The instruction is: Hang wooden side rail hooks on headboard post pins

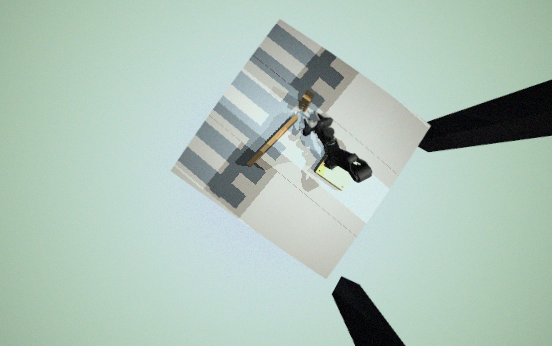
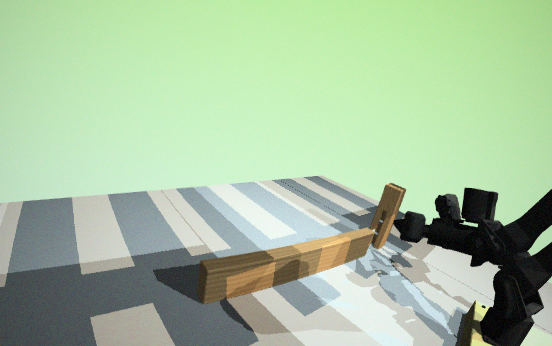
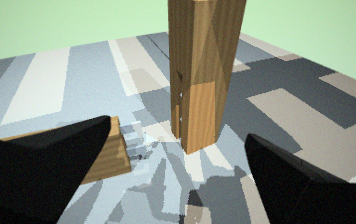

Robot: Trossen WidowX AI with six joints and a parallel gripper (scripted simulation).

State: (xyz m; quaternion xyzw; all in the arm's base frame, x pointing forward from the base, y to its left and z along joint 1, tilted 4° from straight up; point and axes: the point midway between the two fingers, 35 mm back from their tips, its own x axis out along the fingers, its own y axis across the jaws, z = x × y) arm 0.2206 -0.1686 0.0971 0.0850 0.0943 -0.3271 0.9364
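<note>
The wooden headboard post lies 7 cm to the right of my gripper tip, 7 cm ahead of it and 2 cm below it.
</note>
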